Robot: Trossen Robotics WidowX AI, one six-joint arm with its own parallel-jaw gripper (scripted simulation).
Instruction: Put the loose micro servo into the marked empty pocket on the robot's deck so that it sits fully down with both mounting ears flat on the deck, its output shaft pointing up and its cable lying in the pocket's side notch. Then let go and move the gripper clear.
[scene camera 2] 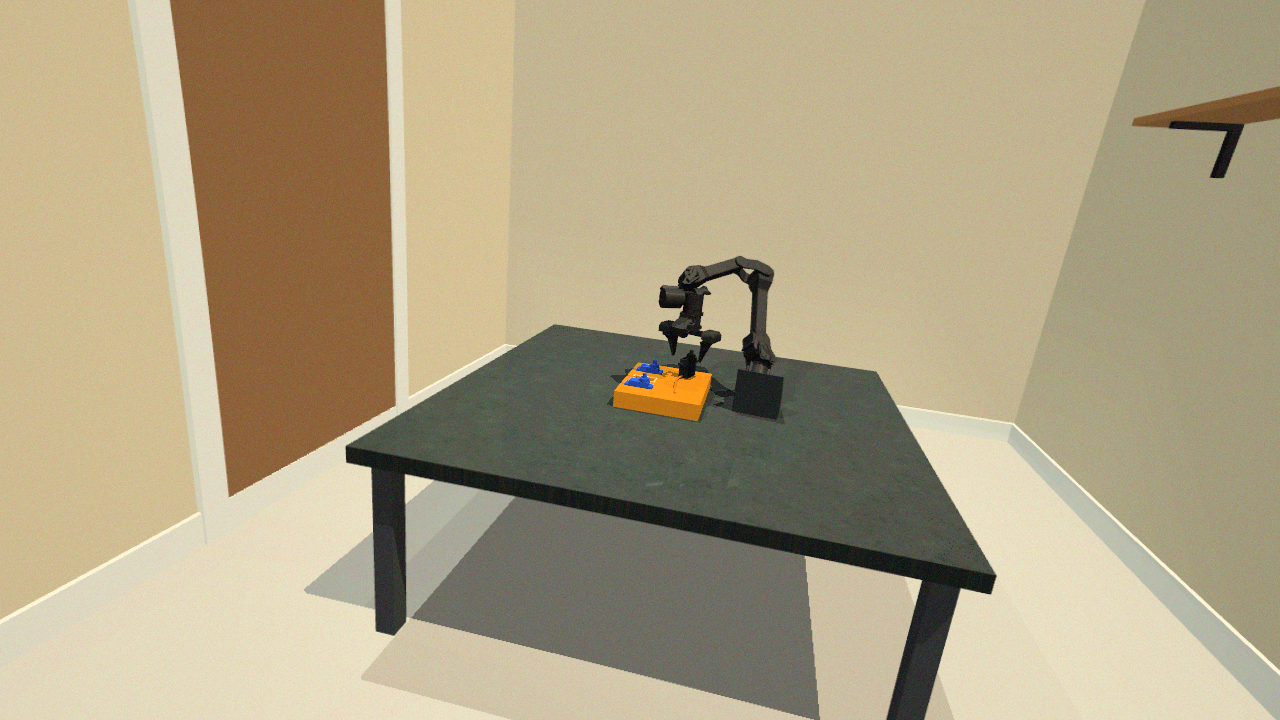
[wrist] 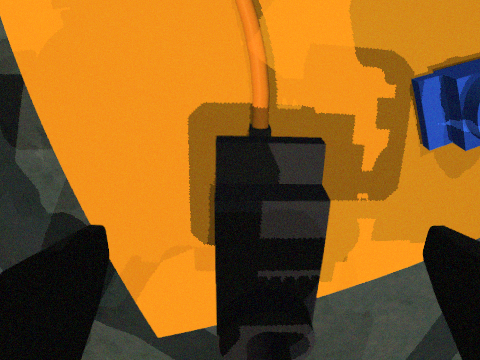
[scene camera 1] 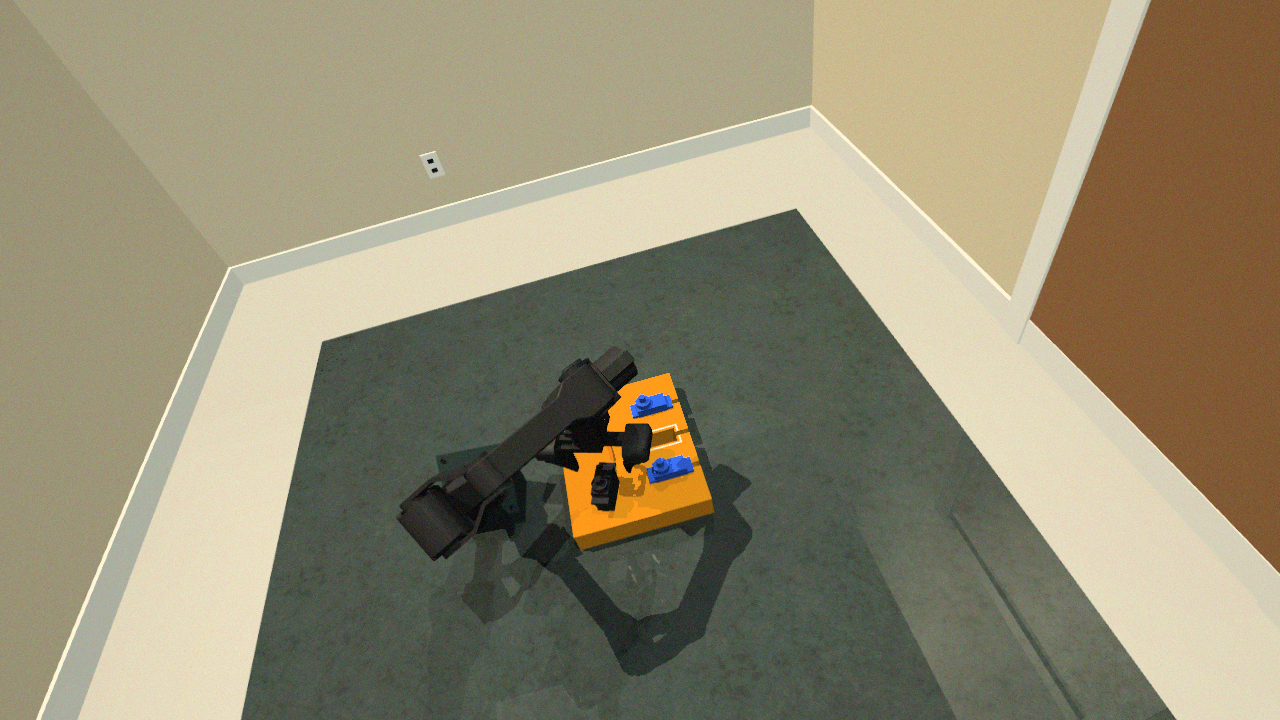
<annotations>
My gripper shows in scene camera 2, in the wrist view and in scene camera 1 [603,470]. One and the same spot on an orange deck: [wrist: 132,104] is [scene camera 2: 694,382]. The same spot on my gripper: [wrist: 57,291] is [scene camera 2: 699,353].
</annotations>
